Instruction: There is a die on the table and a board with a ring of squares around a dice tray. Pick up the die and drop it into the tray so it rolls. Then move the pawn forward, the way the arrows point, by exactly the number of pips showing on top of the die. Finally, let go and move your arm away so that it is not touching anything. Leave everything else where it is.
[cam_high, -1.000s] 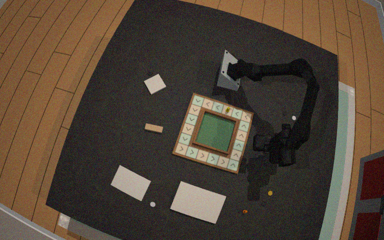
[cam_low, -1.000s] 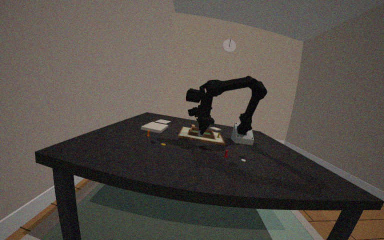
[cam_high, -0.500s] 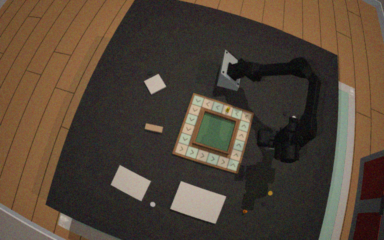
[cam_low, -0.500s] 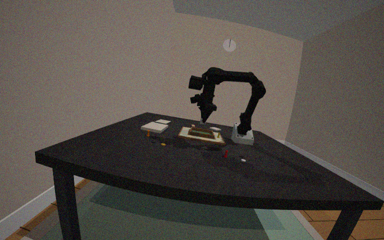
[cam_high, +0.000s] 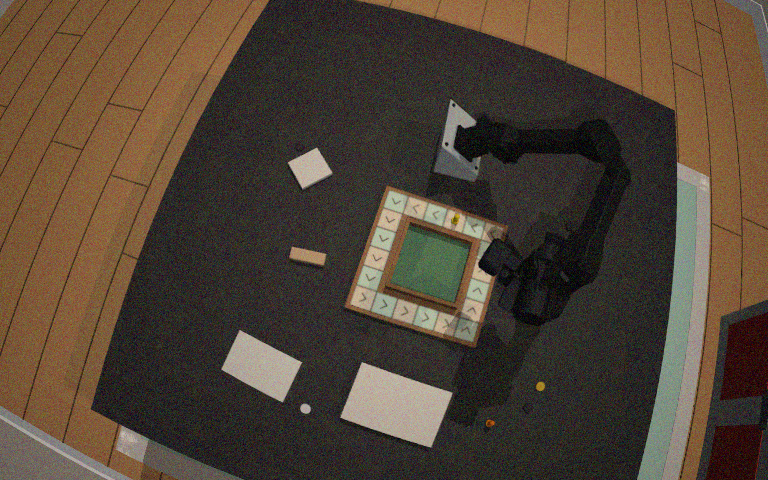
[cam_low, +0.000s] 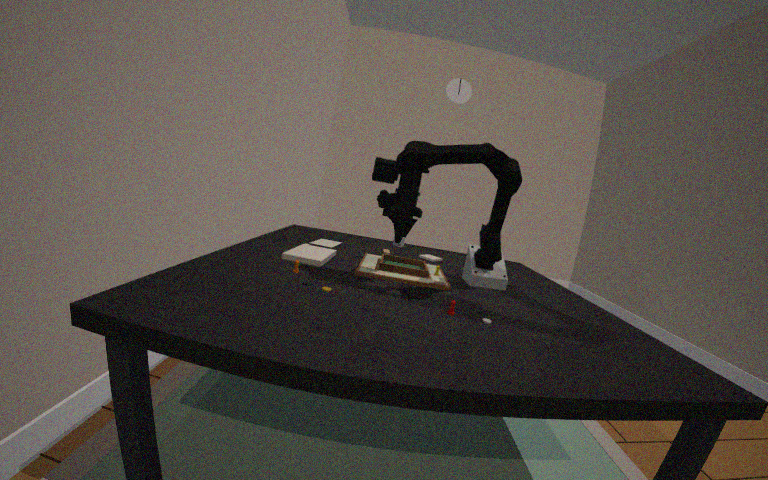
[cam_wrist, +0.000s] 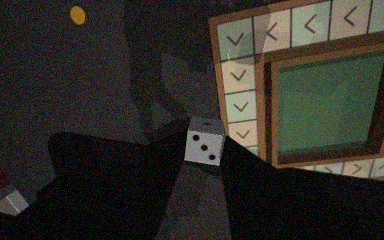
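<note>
The yellow pawn lies 15 cm behind my gripper tip, 13 cm to the right of it and 9 cm below it. Round my gripper tip: green tray (4 cm behind, 16 cm to the right, 11 cm below); then white die (right at my gripper tip); then yellow disc (16 cm ahead, 14 cm to the left, 12 cm below).
</note>
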